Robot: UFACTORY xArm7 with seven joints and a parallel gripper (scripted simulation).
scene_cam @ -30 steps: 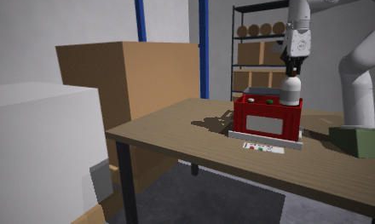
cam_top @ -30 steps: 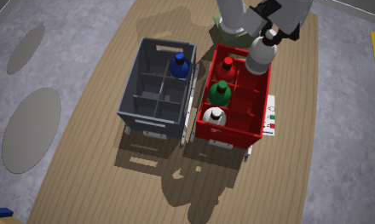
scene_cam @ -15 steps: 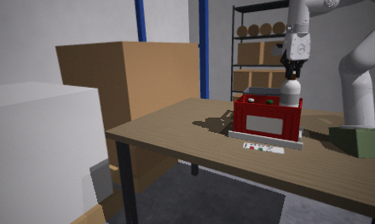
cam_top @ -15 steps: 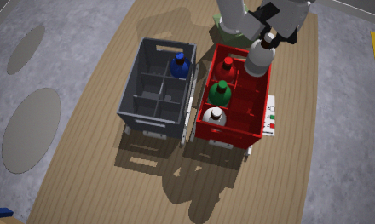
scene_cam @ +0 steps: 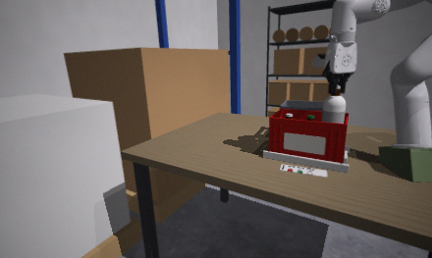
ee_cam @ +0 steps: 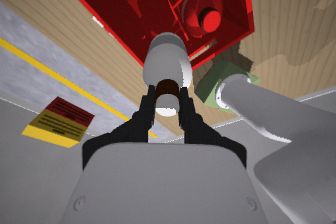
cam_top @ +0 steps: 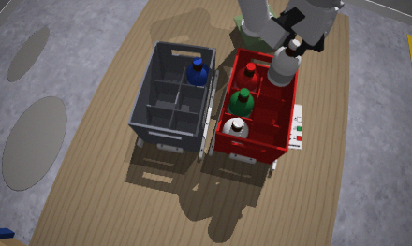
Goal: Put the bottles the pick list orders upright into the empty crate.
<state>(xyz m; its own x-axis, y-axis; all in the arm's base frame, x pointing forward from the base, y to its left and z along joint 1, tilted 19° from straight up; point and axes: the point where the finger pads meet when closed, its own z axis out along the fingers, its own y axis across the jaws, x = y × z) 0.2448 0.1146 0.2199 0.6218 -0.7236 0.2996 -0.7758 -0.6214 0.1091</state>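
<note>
The red-label bottle is 1 cm behind my hand, 9 cm to the right of it and 21 cm below it. Also, from my hand: green bottle 7 cm ahead, 11 cm to the right, 21 cm below; red crate 8 cm ahead, 6 cm to the right, 21 cm below; blue-label bottle 2 cm behind, 24 cm to the right, 21 cm below.
</note>
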